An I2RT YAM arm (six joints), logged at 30 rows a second.
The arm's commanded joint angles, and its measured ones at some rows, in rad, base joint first. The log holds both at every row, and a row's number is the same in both.
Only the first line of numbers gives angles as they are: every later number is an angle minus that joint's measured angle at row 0.
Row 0, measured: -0.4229 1.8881 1.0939 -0.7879 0.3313 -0.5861
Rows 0 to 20, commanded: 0.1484 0.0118 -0.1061 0.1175 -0.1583 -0.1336; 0.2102 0.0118 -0.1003 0.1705 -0.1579 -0.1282; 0.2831 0.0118 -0.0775 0.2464 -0.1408 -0.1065; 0.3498 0.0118 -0.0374 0.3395 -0.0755 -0.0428; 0.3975 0.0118 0.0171 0.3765 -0.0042 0.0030; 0.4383 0.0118 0.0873 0.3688 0.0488 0.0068; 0.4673 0.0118 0.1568 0.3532 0.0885 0.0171; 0.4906 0.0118 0.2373 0.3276 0.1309 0.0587; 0.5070 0.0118 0.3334 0.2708 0.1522 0.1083; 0.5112 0.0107 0.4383 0.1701 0.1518 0.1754; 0.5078 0.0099 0.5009 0.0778 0.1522 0.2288; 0.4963 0.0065 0.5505 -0.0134 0.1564 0.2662; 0.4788 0.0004 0.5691 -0.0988 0.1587 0.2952; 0.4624 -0.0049 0.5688 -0.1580 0.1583 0.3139; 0.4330 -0.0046 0.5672 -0.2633 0.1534 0.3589; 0.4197 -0.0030 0.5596 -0.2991 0.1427 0.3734; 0.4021 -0.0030 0.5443 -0.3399 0.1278 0.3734; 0.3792 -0.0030 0.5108 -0.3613 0.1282 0.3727; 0.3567 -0.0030 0.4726 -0.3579 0.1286 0.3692; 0.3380 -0.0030 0.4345 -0.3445 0.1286 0.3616; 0.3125 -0.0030 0.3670 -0.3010 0.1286 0.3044
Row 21, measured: 0.3605 -0.0023 0.4814 -0.3434 0.1305 0.3380
